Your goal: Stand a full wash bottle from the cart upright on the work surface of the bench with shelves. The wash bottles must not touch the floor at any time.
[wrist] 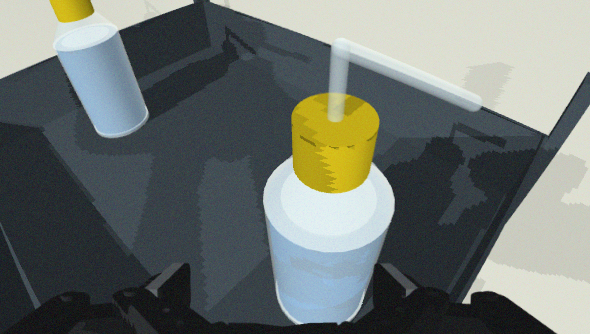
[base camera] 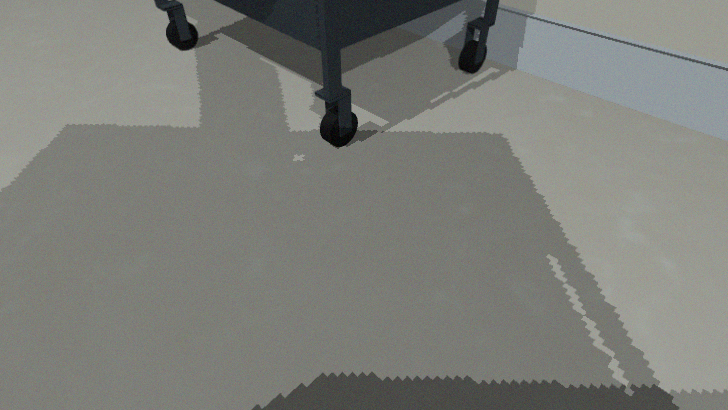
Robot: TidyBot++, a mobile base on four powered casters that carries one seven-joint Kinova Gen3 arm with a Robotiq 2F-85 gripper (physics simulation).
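Places are measured from the arm's base along level axes (x right, y ahead, z up), in metres.
Pixels of known places: gripper, fingertip midpoint: [wrist: 282, 284].
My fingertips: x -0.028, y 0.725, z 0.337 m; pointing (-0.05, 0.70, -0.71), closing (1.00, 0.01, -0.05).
Ahead of a thing's pixels: the offset from my fingertips to its top centre. "spot": to the spot under its first point. Level surfaces: height alone.
A wash bottle {dx +0.032, dy +0.029, dz +0.103 m} [wrist: 325, 270] with a yellow cap, a clear bent spout and blue content stands upright in the dark tray of the cart [wrist: 175, 175] [base camera: 331, 66]. My gripper [wrist: 282, 284] is open and empty. In the wrist view its fingertips show at the bottom, one to the left and one to the right of the bottle's lower body, nearer the right one; whether either touches it I cannot tell. A second wash bottle {spot: dx -0.173, dy +0.197, dz -0.006 m} [wrist: 102, 82] with blue content stands at the upper left of the tray, its top cut off. The bench with shelves does not show.
The cart's raised rim and a corner post [wrist: 567, 107] stand at the right in the wrist view. In the base camera view the cart stands on dark casters {spot: dx -0.023, dy -0.133, dz -0.696 m} [base camera: 338, 124] near a wall with a pale blue-grey baseboard [base camera: 611, 76]. Shadows lie across the floor {dz -0.734 m} [base camera: 305, 254].
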